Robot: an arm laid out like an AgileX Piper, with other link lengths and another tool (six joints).
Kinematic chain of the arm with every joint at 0, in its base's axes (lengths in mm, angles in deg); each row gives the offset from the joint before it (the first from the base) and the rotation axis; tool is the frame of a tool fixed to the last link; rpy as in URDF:
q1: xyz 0 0 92.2 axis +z
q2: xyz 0 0 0 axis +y
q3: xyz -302.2 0 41.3 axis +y
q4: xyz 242.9 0 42.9 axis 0.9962 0 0.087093
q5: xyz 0 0 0 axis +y
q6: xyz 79.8 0 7 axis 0.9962 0 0.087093
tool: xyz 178.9 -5 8.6 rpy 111.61 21.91 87.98
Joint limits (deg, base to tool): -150..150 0..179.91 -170..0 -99.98..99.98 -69.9..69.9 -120..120
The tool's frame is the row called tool.
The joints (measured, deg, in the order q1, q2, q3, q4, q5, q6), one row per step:
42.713, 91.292, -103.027, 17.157, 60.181, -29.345
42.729, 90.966, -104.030, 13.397, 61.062, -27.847
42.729, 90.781, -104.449, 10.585, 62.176, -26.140
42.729, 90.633, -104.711, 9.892, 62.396, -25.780
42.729, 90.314, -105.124, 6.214, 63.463, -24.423
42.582, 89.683, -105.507, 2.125, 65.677, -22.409
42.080, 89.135, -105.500, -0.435, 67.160, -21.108
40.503, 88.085, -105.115, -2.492, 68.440, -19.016
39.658, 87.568, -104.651, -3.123, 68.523, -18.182
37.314, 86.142, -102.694, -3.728, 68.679, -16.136
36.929, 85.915, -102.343, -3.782, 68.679, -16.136
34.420, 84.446, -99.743, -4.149, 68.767, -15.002
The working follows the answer.
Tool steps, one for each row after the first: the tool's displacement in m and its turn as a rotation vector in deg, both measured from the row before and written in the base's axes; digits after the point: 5 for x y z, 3 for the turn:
0.00805, -0.01133, 0.00363, -1.804, -1.849, -1.869
0.00476, -0.00988, -0.00110, -1.649, -0.438, -1.805
0.00121, -0.00251, 0.00193, -0.207, -0.378, -0.430
0.00711, -0.01309, 0.00041, -2.199, -1.359, -2.006
0.00526, -0.01895, -0.00024, -2.700, -0.683, -2.816
0.00436, -0.01550, -0.00044, -1.741, -0.288, -2.328
0.00623, -0.02166, 0.00155, -0.710, 0.128, -3.875
0.00312, -0.00895, 0.00050, -0.002, -0.012, -1.689
0.00433, -0.02146, -0.00347, 0.302, 0.972, -4.065
0.00058, -0.00333, -0.00075, -0.115, 0.069, -0.405
0.00231, -0.02208, -0.00754, -0.328, 1.175, -3.484

Tool pose at each row, in the base's axes (x y z in m, rotation vector in deg; rounded; the steps above come from the unrounded poses):
0.29810, 0.35604, 0.31144, 5.115, 155.379, 23.237
0.30615, 0.34470, 0.31507, 6.706, 153.572, 20.149
0.31091, 0.33482, 0.31397, 8.524, 153.082, 17.362
0.31212, 0.33232, 0.31590, 8.959, 152.666, 16.948
0.31923, 0.31923, 0.31631, 10.661, 151.210, 13.392
0.32449, 0.30027, 0.31607, 13.338, 150.221, 8.916
0.32885, 0.28478, 0.31563, 15.732, 149.568, 5.858
0.33508, 0.26312, 0.31717, 20.532, 148.977, 3.570
0.33820, 0.25417, 0.31767, 22.720, 148.623, 2.984
0.34253, 0.23271, 0.31420, 28.223, 148.658, 1.778
0.34311, 0.22939, 0.31345, 28.715, 148.609, 1.476
0.34542, 0.20730, 0.30592, 33.279, 148.759, -0.421

